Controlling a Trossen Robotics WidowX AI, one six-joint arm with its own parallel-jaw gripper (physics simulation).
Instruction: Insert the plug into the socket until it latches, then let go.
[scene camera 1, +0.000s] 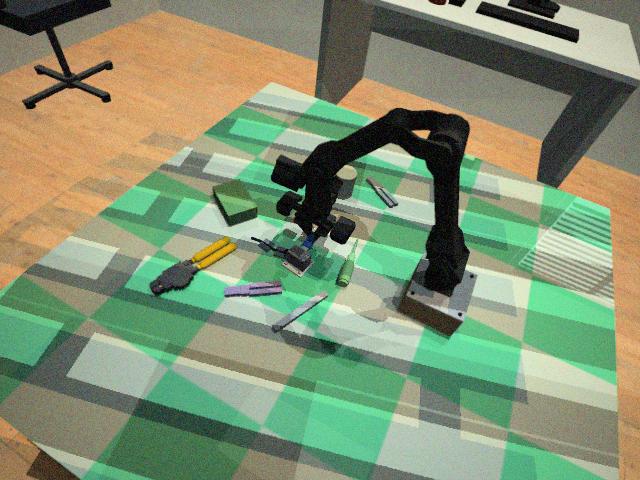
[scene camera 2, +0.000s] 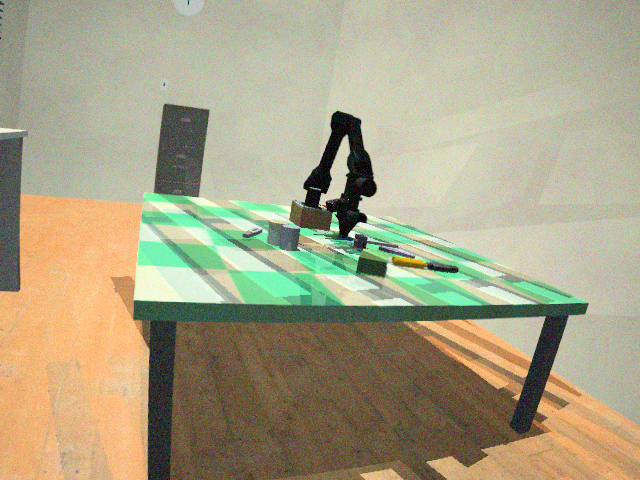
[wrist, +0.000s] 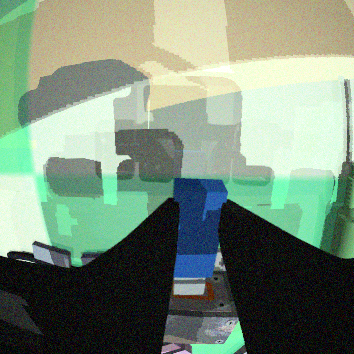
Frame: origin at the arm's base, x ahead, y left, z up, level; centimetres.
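Seen in the pictures: gripper, between the fingertips: (scene camera 1: 312, 237) (scene camera 2: 342, 237) (wrist: 197, 207); arm's base, origin of its link: (scene camera 1: 440, 280) (scene camera 2: 311, 205).
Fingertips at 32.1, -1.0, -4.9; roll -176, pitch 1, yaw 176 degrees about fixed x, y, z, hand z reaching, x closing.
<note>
Pixels of each thing's middle, then the offset from my fingertips to it, as dx, dy, dz. "*": a spot on its surface instead.
- blue plug, middle of its body: (wrist: 192, 248) (scene camera 1: 308, 243) (scene camera 2: 348, 238) +0.2, +2.2, -0.1
- socket, middle of its body: (wrist: 180, 303) (scene camera 1: 297, 257) (scene camera 2: 360, 241) +0.8, +7.0, -0.9
- dark cable, a spot on its surface: (scene camera 1: 263, 242) * +11.1, +5.8, -2.6
- green screwdriver, middle of its body: (scene camera 1: 350, 260) (scene camera 2: 329, 234) -11.0, +0.7, -1.7
- Yellow-handled pliers, a spot on its surface: (scene camera 1: 178, 275) * +22.7, +24.4, -1.5
- green block, middle of its body: (scene camera 1: 234, 201) (scene camera 2: 373, 261) +24.3, -1.7, -1.1
- purple tool, middle of its body: (scene camera 1: 253, 289) (scene camera 2: 396, 252) +6.1, +19.0, -2.5
- grey bar, middle of its body: (scene camera 1: 301, 310) (scene camera 2: 378, 243) -6.1, +18.7, -2.6
- cylinder, middle of its body: (scene camera 1: 344, 181) (scene camera 2: 277, 232) +0.9, -23.5, +0.4
The blue plug (scene camera 1: 308, 241) (scene camera 2: 345, 238) (wrist: 196, 230) has a white nose that points at the socket. The socket (scene camera 1: 298, 256) (scene camera 2: 360, 241) (wrist: 200, 322) is a small dark grey block on a light base plate, with an orange-rimmed opening. In the wrist view a short stretch of the white nose shows between the blue body and the orange rim; its front end is at the opening. How deep it sits, and whether it is latched, I cannot tell. My gripper (scene camera 1: 308, 234) (scene camera 2: 343, 235) (wrist: 197, 207) is shut on the plug's blue body, one finger on each side.
A dark cable (scene camera 1: 263, 242) lies left of the socket. A green screwdriver (scene camera 1: 345, 271) (wrist: 345, 230) lies to its right. Yellow-handled pliers (scene camera 1: 178, 275), a green block (scene camera 1: 235, 202), a purple tool (scene camera 1: 253, 289), a grey bar (scene camera 1: 299, 311) and a cylinder (scene camera 1: 345, 180) are around.
</note>
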